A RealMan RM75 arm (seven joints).
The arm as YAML. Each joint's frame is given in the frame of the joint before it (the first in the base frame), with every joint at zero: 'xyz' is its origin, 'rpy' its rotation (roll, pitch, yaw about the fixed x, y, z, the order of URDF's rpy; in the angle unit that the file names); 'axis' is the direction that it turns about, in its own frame. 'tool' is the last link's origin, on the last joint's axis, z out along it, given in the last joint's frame.
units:
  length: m
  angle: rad
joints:
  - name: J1
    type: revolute
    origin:
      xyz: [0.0, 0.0, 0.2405]
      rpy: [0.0, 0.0, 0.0]
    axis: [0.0, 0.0, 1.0]
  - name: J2
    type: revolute
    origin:
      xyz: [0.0, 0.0, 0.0]
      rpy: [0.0, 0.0, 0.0]
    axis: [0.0, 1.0, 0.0]
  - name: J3
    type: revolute
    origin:
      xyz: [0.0, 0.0, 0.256]
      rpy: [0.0, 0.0, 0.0]
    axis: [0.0, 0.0, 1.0]
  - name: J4
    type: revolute
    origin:
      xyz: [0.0, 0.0, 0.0]
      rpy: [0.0, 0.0, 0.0]
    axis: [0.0, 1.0, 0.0]
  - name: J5
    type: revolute
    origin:
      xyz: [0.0, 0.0, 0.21]
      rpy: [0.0, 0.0, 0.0]
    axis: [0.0, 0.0, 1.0]
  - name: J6
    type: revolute
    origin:
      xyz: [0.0, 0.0, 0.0]
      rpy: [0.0, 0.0, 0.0]
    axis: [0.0, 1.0, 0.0]
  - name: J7
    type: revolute
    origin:
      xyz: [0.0, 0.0, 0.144]
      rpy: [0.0, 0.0, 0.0]
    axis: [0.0, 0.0, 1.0]
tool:
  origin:
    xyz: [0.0, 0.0, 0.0]
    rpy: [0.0, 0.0, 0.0]
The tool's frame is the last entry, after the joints.
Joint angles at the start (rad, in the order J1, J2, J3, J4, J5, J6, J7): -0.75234 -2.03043 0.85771 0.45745 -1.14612 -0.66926 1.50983
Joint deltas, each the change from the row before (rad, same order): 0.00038 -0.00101 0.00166 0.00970 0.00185 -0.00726 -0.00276; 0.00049 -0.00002 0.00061 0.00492 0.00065 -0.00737 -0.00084; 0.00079 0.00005 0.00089 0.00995 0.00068 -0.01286 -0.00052; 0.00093 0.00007 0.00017 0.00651 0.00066 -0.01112 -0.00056; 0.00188 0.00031 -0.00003 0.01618 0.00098 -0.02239 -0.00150; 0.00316 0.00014 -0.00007 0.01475 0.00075 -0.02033 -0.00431; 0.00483 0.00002 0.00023 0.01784 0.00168 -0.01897 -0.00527; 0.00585 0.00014 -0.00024 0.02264 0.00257 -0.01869 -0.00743; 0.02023 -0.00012 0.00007 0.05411 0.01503 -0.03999 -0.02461; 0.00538 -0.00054 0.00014 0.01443 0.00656 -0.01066 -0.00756; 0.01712 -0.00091 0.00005 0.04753 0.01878 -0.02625 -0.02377; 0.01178 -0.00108 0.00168 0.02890 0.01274 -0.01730 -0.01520; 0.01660 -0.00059 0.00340 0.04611 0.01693 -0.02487 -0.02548
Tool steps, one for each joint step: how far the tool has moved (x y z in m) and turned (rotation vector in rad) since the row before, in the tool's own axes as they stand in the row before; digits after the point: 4 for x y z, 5 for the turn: 0.0023 0.0006 -0.0003 -0.00497 0.00449 0.00482; 0.0011 0.0005 -0.0003 -0.00557 0.00216 0.00263; 0.0024 0.0007 -0.0006 -0.00911 0.00510 0.00597; 0.0013 0.0007 -0.0005 -0.00829 0.00291 0.00330; 0.0036 0.0011 -0.0013 -0.01525 0.00828 0.00776; 0.0026 0.0008 -0.0014 -0.01332 0.00658 0.00310; 0.0026 0.0002 -0.0019 -0.01031 0.00681 0.00392; 0.0034 -0.0005 -0.0025 -0.00748 0.00881 0.00462; 0.0041 -0.0023 -0.0070 -0.01045 0.00965 0.00691; 0.0007 -0.0003 -0.0018 -0.00297 0.00025 0.00248; 0.0030 -0.0026 -0.0062 -0.00013 0.00339 0.00805; 0.0008 -0.0010 -0.0038 -0.00161 -0.00143 0.00494; 0.0027 -0.0019 -0.0061 -0.00018 0.00044 0.00714
